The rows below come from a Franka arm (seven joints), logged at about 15 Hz.
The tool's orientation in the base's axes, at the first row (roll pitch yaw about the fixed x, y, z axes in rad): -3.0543, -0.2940, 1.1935
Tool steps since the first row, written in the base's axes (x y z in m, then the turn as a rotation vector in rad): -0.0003, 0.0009, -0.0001, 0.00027, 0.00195, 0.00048; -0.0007, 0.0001, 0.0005, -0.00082, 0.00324, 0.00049; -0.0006, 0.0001, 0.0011, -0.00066, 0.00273, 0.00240; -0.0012, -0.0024, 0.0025, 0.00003, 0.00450, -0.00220; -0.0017, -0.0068, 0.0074, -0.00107, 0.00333, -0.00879; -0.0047, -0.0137, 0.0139, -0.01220, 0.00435, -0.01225; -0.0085, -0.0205, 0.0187, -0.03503, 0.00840, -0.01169; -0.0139, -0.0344, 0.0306, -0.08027, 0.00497, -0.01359; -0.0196, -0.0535, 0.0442, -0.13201, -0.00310, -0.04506; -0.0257, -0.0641, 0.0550, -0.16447, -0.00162, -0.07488
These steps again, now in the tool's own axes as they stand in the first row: 0.0007, -0.0006, 0.0004, 0.00197, -0.00046, 0.00014; 0.0000, -0.0007, -0.0005, 0.00274, -0.00192, 0.00049; 0.0002, -0.0007, -0.0010, 0.00289, -0.00176, -0.00148; -0.0018, -0.0005, -0.0031, 0.00338, -0.00133, 0.00345; -0.0045, 0.0001, -0.0091, 0.00004, -0.00141, 0.00935; -0.0098, -0.0009, -0.0175, -0.00398, -0.01188, 0.01268; -0.0158, -0.0025, -0.0242, -0.00827, -0.03468, 0.01278; -0.0266, -0.0037, -0.0399, -0.02782, -0.07566, 0.01242; -0.0417, -0.0036, -0.0587, -0.06236, -0.11866, 0.03869; -0.0502, -0.0066, -0.0724, -0.08113, -0.14705, 0.06675
